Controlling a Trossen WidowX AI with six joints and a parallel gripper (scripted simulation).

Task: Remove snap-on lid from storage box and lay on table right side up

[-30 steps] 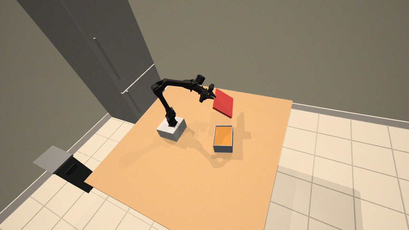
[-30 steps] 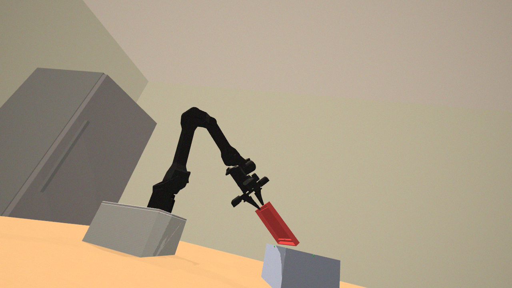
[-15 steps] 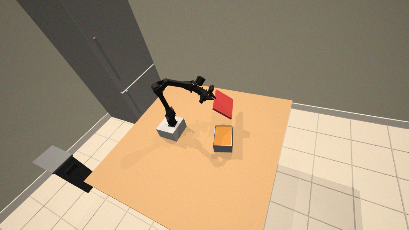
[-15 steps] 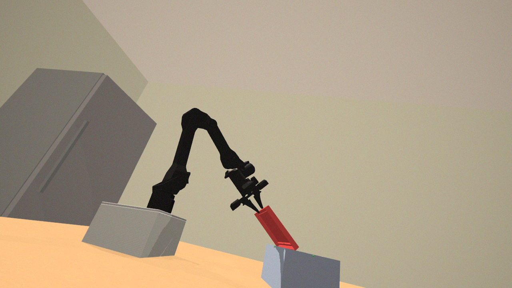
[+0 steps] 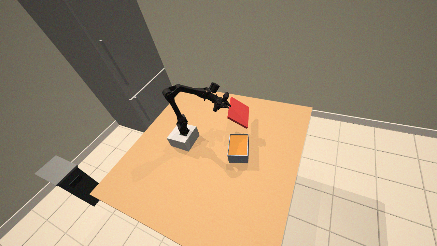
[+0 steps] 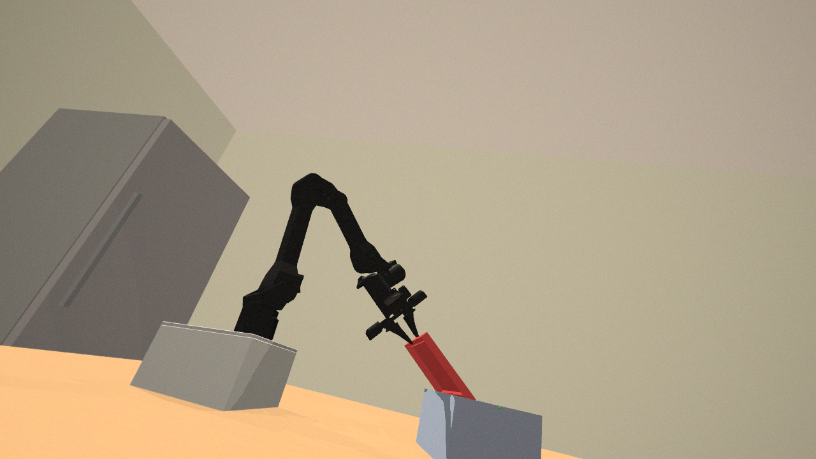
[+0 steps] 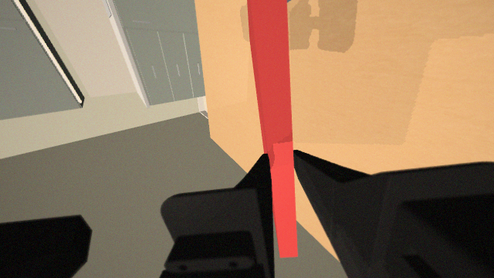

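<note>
Now: the red lid 6 cm ahead of my gripper tip, 5 cm below it and 1 cm to the left of it. Round my gripper tip: grey storage box 26 cm to the right, 15 cm below, 12 cm ahead.
</note>
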